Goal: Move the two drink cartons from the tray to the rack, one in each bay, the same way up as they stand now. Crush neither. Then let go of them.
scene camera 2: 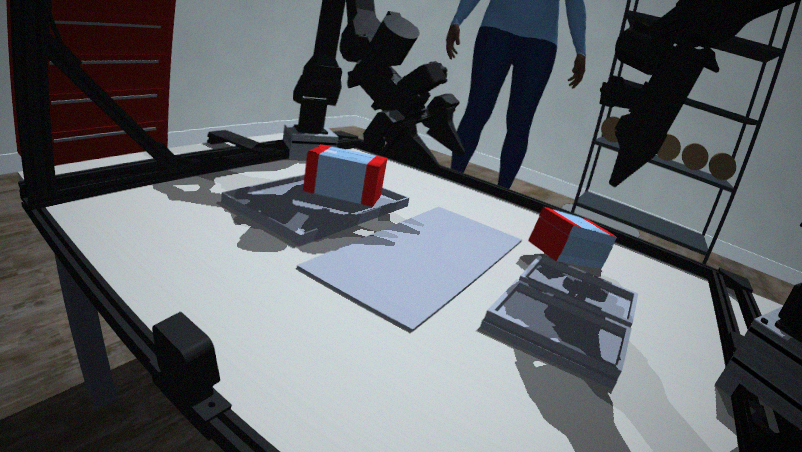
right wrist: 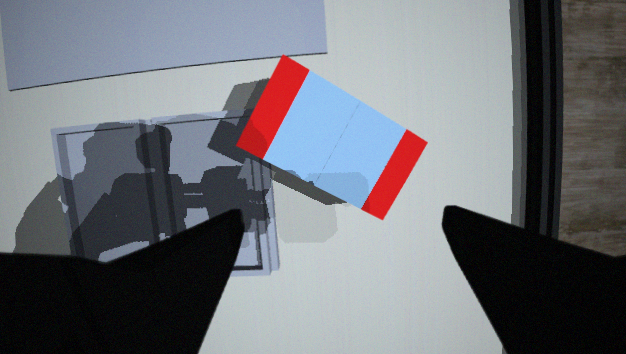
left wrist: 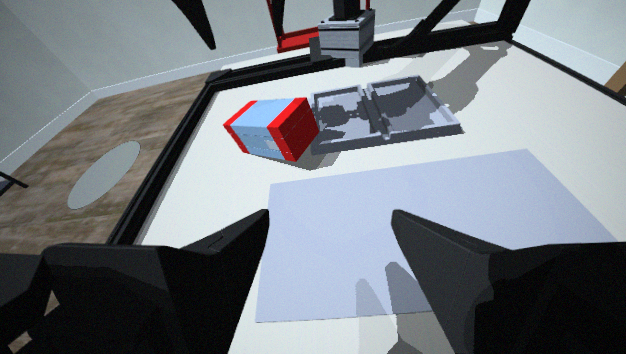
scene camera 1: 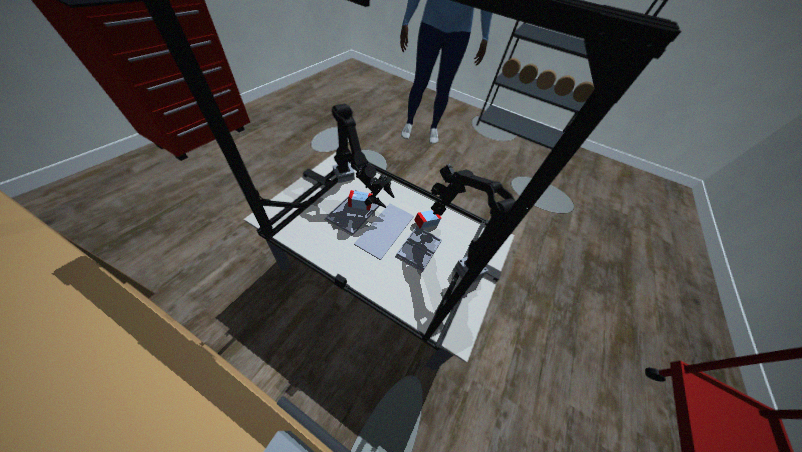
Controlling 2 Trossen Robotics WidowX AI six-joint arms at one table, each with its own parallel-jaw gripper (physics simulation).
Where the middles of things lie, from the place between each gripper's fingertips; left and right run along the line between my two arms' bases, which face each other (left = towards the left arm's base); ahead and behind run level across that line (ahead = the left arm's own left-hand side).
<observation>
I see my right gripper 160 mm past the flat grey bay (scene camera 1: 411, 252), 40 mm to the left of it and 140 mm above it. Round my right hand: grey tray (scene camera 1: 350, 219): 250 mm behind, 360 mm to the left, 140 mm below; flat grey mat (scene camera 2: 406, 273): 200 mm behind, 160 mm to the left, 140 mm below.
I see the flat grey mat 110 mm below my left hand, 80 mm behind it and 50 mm to the right of it. Round my left hand: grey tray 150 mm to the left, 120 mm behind, 100 mm below; then flat grey bay 260 mm to the right, 100 mm below, 30 mm behind.
</observation>
